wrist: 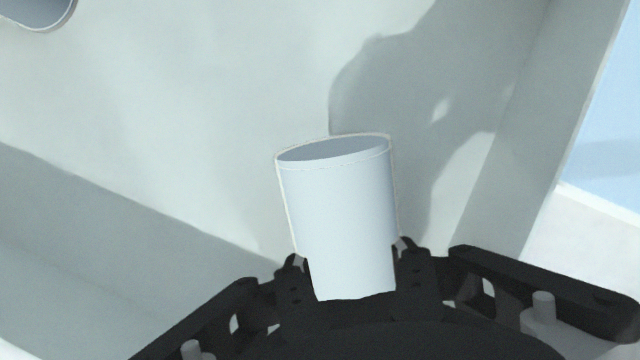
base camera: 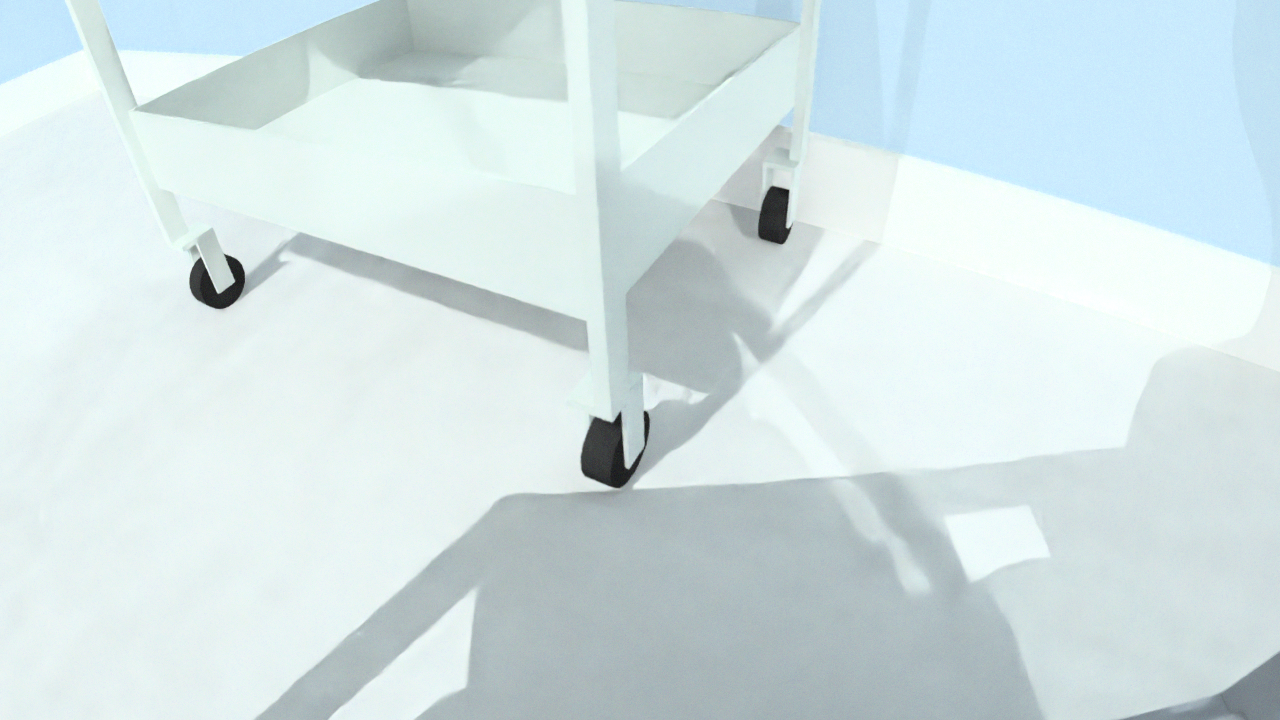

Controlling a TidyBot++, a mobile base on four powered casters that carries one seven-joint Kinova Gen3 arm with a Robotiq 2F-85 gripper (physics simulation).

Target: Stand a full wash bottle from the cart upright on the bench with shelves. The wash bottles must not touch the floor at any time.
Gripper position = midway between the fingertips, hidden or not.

Observation:
In view: my gripper (wrist: pixel 348 252) and a white cart (wrist: pixel 145 184).

